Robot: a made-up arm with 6 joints. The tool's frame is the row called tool. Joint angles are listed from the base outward.
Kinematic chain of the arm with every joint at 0, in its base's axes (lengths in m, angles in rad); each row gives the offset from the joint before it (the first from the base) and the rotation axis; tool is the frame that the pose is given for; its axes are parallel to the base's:
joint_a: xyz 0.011 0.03 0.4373 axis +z
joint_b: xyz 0.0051 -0.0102 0.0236 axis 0 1 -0.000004
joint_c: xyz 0.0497 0.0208 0.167 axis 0 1 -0.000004
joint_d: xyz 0.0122 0.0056 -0.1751 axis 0 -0.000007 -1
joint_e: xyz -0.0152 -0.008 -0.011 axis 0 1 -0.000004
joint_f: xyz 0.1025 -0.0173 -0.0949 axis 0 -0.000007 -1
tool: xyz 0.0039 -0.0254 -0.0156
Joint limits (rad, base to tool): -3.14..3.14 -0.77..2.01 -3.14..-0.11 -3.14..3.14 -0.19..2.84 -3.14..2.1
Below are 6 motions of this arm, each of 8 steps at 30 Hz.
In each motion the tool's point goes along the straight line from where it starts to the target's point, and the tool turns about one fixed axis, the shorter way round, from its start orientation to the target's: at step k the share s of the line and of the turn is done. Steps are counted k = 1, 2, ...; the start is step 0. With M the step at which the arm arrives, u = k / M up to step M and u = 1 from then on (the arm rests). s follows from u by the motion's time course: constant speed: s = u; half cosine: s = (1 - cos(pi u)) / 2; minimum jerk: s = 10 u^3 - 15 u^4 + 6 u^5.
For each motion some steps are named. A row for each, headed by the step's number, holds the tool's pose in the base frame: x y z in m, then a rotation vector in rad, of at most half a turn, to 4 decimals.
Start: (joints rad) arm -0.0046 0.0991 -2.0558 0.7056 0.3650 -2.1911
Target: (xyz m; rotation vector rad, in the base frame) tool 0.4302 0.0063 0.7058 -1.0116 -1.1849 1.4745
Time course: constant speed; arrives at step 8
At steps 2, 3, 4, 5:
2: 0.3854 0.0024 0.7729 -1.1032 -1.3995 1.3471
3: 0.3929 0.0031 0.7617 -1.0884 -1.3641 1.3696
4: 0.4003 0.0037 0.7505 -1.0734 -1.3285 1.3916
5: 0.4078 0.0044 0.7394 -1.0583 -1.2928 1.4131

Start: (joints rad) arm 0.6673 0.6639 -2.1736 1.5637 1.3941 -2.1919
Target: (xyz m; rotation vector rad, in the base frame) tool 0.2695 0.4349 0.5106 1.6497 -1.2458 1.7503
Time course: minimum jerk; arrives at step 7
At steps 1, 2, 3, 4, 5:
1: 0.3068 0.4155 0.5453 1.3555 -1.4427 1.9419
2: 0.3021 0.4179 0.5410 1.3942 -1.4192 1.9197
3: 0.2936 0.4224 0.5330 1.4637 -1.3754 1.8776
4: 0.2835 0.4276 0.5237 1.5434 -1.3221 1.8258
5: 0.2750 0.4320 0.5157 1.6086 -1.2761 1.7804

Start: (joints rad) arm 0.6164 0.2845 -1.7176 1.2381 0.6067 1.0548
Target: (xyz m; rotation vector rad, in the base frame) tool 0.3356 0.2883 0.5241 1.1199 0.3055 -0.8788
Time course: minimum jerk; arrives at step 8
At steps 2, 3, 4, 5, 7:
2: 0.3425 0.2818 0.5320 1.2798 0.3304 -1.0206
3: 0.3412 0.2830 0.5305 1.2492 0.3257 -0.9934
4: 0.3395 0.2847 0.5285 1.2091 0.3195 -0.9578
5: 0.3377 0.2863 0.5265 1.1690 0.3133 -0.9223
7: 0.3357 0.2882 0.5242 1.1228 0.3060 -0.8813

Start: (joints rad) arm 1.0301 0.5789 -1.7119 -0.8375 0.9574 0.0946
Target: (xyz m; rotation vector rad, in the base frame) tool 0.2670 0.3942 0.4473 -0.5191 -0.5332 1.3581
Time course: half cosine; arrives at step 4
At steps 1, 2, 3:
1: 0.2839 0.3895 0.4489 -0.5568 -0.5598 1.3166
2: 0.2769 0.3914 0.4483 -0.5413 -0.5488 1.3338
3: 0.2699 0.3934 0.4476 -0.5256 -0.5378 1.3510

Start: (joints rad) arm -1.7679 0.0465 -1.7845 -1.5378 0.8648 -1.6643
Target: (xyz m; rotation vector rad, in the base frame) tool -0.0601 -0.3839 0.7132 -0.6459 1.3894 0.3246
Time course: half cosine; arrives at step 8
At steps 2, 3, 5, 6, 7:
2: -0.0683 -0.3713 0.7145 -0.4888 1.5700 0.3396
3: -0.0668 -0.3737 0.7142 -0.5194 1.5363 0.3369
5: -0.0631 -0.3793 0.7137 -0.5902 1.4555 0.3303
6: -0.0615 -0.3817 0.7134 -0.6197 1.4209 0.3273
7: -0.0605 -0.3833 0.7133 -0.6391 1.3976 0.3253

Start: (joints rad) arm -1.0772 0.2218 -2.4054 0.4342 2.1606 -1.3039
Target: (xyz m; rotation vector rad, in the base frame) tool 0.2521 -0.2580 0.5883 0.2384 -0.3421 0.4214
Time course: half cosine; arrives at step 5
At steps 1, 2, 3, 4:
1: 0.2457 -0.2658 0.6113 0.1247 -0.3431 0.4653
2: 0.2475 -0.2637 0.6050 0.1561 -0.3429 0.4533
3: 0.2497 -0.2610 0.5971 0.1950 -0.3426 0.4383
4: 0.2514 -0.2588 0.5907 0.2264 -0.3422 0.4261

